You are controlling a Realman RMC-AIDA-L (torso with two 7-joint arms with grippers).
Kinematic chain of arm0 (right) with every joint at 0, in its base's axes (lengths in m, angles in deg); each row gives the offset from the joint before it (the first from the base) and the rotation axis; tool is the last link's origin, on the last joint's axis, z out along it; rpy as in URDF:
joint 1: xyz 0 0 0.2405 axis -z
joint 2: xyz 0 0 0 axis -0.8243 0.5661 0
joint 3: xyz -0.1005 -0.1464 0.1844 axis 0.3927 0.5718 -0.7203
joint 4: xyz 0 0 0 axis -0.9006 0.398 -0.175
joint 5: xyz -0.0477 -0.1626 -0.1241 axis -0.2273 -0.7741 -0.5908
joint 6: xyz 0 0 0 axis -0.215 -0.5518 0.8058
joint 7: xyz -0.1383 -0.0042 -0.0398 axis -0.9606 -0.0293 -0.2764
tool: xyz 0 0 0 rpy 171.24 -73.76 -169.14
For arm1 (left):
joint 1: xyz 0 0 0.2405 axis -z
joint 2: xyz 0 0 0 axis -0.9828 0.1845 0
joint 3: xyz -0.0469 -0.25 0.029 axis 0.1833 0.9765 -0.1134
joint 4: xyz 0 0 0 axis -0.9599 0.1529 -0.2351
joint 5: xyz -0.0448 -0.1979 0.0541 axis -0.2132 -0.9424 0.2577
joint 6: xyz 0 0 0 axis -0.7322 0.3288 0.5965
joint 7: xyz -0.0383 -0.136 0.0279 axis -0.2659 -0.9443 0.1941
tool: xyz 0 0 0 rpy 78.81 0.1 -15.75
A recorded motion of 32 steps. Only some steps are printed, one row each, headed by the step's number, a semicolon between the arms.
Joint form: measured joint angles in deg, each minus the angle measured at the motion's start. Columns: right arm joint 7, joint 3, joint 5, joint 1, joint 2, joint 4, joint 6; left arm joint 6, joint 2, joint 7, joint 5, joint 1, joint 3, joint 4.
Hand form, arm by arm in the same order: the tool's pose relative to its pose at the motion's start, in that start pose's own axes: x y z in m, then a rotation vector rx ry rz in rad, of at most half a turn. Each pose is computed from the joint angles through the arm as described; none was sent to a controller.
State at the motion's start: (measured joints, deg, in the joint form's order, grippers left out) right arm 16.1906 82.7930 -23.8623 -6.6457 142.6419 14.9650 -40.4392; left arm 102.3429 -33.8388 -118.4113 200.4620 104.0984 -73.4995 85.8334
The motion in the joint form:
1: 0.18 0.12 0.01 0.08 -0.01 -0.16 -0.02; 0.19 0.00 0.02 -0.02 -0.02 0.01 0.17
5: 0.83 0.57 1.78 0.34 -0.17 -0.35 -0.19; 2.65 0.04 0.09 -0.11 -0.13 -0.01 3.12
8: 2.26 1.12 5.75 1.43 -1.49 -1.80 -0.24; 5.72 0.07 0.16 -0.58 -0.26 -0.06 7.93
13: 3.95 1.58 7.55 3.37 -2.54 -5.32 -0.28; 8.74 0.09 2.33 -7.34 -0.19 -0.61 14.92
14: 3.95 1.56 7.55 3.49 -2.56 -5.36 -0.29; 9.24 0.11 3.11 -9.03 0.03 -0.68 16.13
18: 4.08 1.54 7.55 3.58 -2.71 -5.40 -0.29; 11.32 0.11 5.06 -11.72 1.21 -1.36 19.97
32: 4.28 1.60 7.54 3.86 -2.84 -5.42 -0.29; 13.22 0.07 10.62 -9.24 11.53 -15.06 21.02
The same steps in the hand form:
1: 0.0003 0.0003 0.0001 0.0007 0.0017 0.0014; -0.0002 0.0003 -0.0005 -0.0003 -0.0008 0.0015
5: -0.0005 0.0037 0.0004 -0.0207 -0.0083 0.0029; -0.0014 0.0053 -0.0094 0.0029 -0.0017 0.0284
8: -0.0003 0.0080 -0.0068 -0.0403 -0.0389 0.0047; -0.0018 0.0143 -0.0237 0.0066 0.0137 0.0737
13: 0.0043 0.0119 -0.0146 -0.0226 -0.0501 0.0050; -0.0004 0.0439 -0.0442 -0.0815 0.0680 0.2203
14: 0.0050 0.0118 -0.0147 -0.0223 -0.0499 0.0066; 0.0001 0.0505 -0.0483 -0.1033 0.0801 0.2600
18: 0.0058 0.0113 -0.0155 -0.0196 -0.0492 0.0102; 0.0009 0.0677 -0.0608 -0.1283 0.1034 0.3793
32: 0.0079 0.0107 -0.0156 -0.0183 -0.0465 0.0180; 0.0128 0.1257 -0.0573 -0.0739 0.0256 0.8272

